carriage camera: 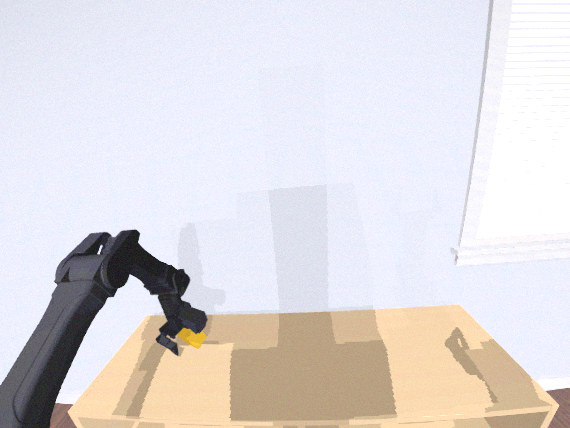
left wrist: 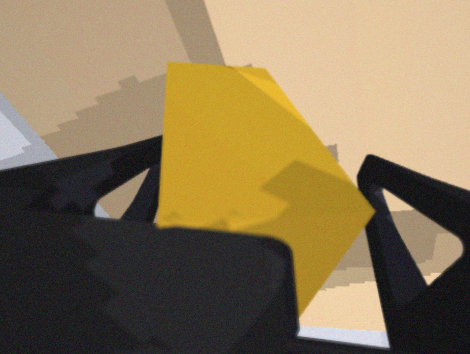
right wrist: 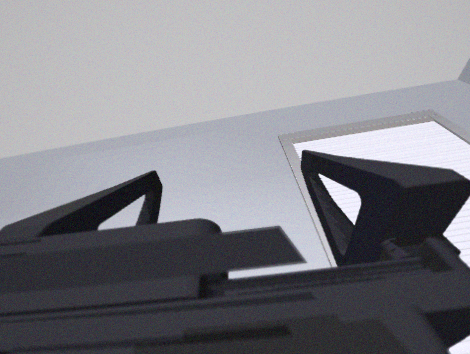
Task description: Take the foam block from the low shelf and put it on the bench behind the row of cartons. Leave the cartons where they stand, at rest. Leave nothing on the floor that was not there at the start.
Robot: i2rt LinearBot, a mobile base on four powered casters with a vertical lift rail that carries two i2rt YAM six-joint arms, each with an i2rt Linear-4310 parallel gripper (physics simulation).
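Places are measured from the left arm's base along level axes (x ahead, y left, z up), in metres.
Pixels of known places: left gripper, fingertip midpoint: (carriage camera: 187, 342) (left wrist: 265, 155); right gripper, fingertip midpoint: (right wrist: 229, 168).
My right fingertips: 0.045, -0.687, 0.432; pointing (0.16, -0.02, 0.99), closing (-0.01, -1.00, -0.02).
Note:
Behind a point stands the place of what it marks, as x, y, z.
The yellow foam block (carriage camera: 194, 337) @(0.472, -0.012, -0.141) (left wrist: 235, 140) @(0.476, -0.014, -0.126) is at the left rear part of a light wooden top (carriage camera: 425, 360) @(0.380, -0.699, -0.193) (left wrist: 350, 60) @(0.438, -0.004, -0.193). My left gripper (carriage camera: 188, 340) @(0.483, 0.021, -0.171) (left wrist: 265, 155) @(0.483, 0.021, -0.171) is open, with the block between and in front of its spread fingers. In the left wrist view, the block hides the tip of the finger at the left, and one corner meets the edge of the finger at the right; contact is unclear. The block's lower part is hidden behind the gripper body. My right gripper (right wrist: 229, 168) @(0.045, -0.687, 0.432) is open and empty, facing wall and ceiling. The cartons do not show.
A pale wall (carriage camera: 350, 125) @(0.653, -0.547, 0.461) (right wrist: 215, 185) @(0.652, -0.575, 1.000) stands behind the wooden top. A window with blinds (carriage camera: 530, 125) @(0.628, -1.125, 0.435) (right wrist: 400, 145) @(0.616, -1.488, 1.066) is at the right. Dark brown floor (carriage camera: 60, 415) @(0.630, 0.908, -0.803) shows beside the front left corner of the wooden top. Arm shadows lie across the top.

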